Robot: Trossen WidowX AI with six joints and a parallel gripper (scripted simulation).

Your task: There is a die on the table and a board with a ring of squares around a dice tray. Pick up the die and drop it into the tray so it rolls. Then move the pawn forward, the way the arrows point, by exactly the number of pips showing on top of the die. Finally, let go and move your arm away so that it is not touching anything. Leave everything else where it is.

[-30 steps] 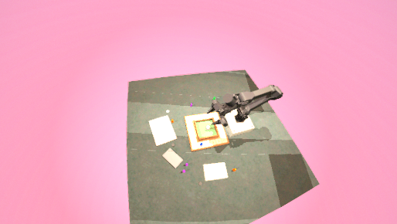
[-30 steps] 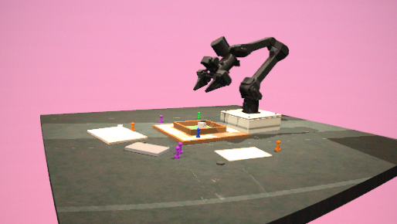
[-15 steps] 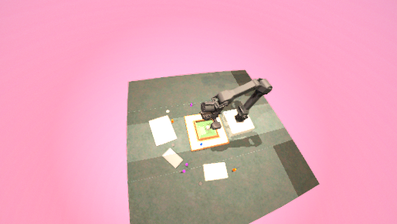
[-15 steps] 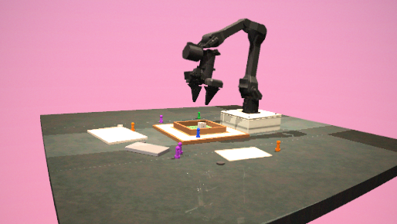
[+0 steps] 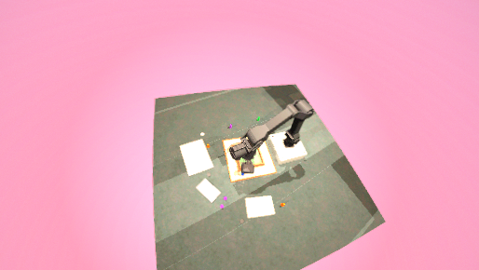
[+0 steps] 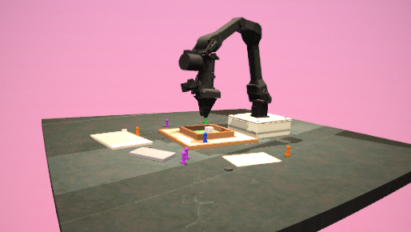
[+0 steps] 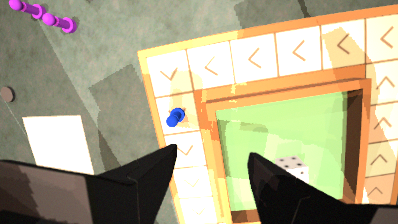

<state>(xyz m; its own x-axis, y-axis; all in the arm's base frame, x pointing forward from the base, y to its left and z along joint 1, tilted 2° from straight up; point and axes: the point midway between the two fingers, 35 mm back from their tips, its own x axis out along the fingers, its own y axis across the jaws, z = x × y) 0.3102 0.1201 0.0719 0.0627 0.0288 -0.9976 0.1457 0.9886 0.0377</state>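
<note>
Right now the blue pawn is 7 cm below my gripper tip, 4 cm to the left of it and 1 cm ahead of it. From my gripper tip the other things lie so: small slab: 21 cm ahead, 11 cm to the left, 9 cm below; white die: 8 cm to the right, 7 cm below, 6 cm behind; dice tray: 9 cm below, 8 cm to the right, 5 cm behind.
</note>
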